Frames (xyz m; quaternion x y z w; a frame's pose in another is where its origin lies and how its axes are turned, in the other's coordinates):
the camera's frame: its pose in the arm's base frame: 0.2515 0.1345 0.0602 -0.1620 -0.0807 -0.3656 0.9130
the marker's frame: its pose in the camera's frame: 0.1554 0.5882 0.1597 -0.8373 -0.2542 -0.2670 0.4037
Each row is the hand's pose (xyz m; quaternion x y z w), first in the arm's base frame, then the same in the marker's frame.
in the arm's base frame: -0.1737 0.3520 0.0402 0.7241 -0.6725 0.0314 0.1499
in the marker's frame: -0.6529 0.0573 -0.6924 -0.4992 -0.1973 0.5412 0.6473
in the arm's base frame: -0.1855 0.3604 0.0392 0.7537 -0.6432 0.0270 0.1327
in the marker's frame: -0.6622 0.0481 -0.6989 -0.4749 -0.2169 0.5225 0.6741
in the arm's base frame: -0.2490 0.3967 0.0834 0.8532 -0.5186 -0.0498 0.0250
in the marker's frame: -0.6736 -0.0026 -0.7668 -0.3371 -0.3418 0.4642 0.7444
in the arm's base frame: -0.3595 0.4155 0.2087 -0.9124 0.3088 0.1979 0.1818
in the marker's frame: -0.6528 -0.0576 -0.9243 -0.0695 -0.5237 0.3786 0.7599
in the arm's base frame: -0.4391 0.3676 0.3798 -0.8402 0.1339 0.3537 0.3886
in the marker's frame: -0.5713 -0.0540 -1.1010 0.1985 -0.6537 0.3251 0.6539
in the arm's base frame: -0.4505 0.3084 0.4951 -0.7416 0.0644 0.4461 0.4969
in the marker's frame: -0.4863 -0.0212 -1.1940 0.3366 -0.7036 0.3182 0.5389
